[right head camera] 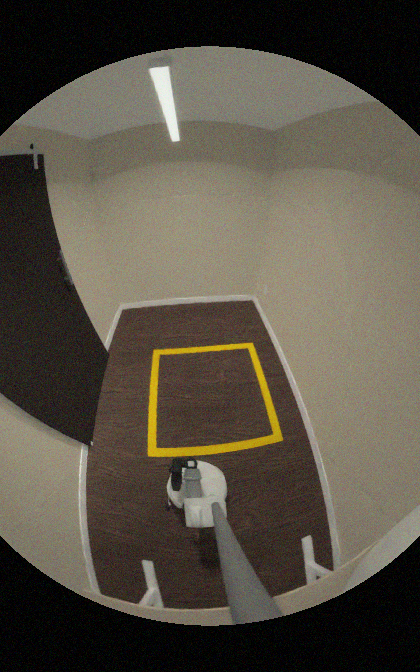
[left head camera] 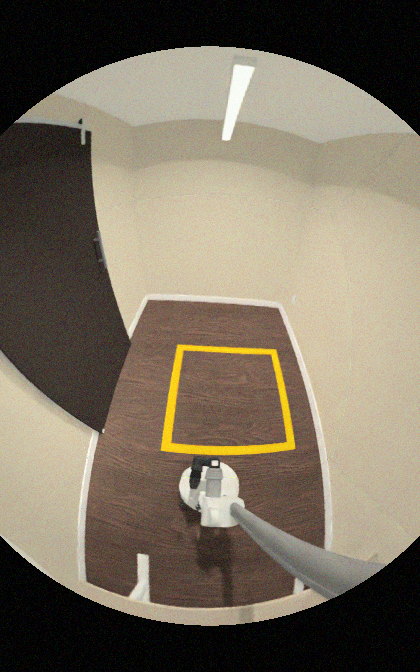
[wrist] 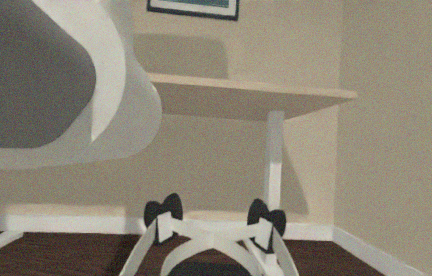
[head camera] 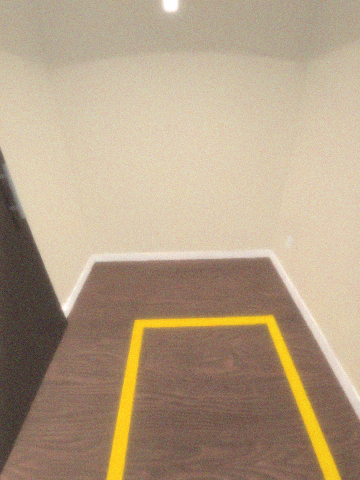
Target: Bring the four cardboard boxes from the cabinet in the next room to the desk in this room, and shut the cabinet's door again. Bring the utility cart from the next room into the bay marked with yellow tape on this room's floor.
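The yellow tape bay (head camera: 205, 321) (left head camera: 227, 349) (right head camera: 204, 349) is marked on the brown floor. Bare floor shows inside its outline. The pale desk (wrist: 225, 100) is seen from below in the wrist view, with a white leg under its right part. My gripper (wrist: 215, 212) is open and empty, its black fingertips wide apart. It is below the height of the desk top and apart from it. The boxes, the cabinet and the utility cart do not show in these views.
A dark door (head camera: 22, 300) (left head camera: 45, 250) (right head camera: 30, 300) with a handle (left head camera: 100, 250) is at the left wall. My round white base (left head camera: 227, 482) (right head camera: 215, 480) stands close to the bay's near edge. A framed picture (wrist: 192, 15) hangs above the desk. Beige walls bound the floor.
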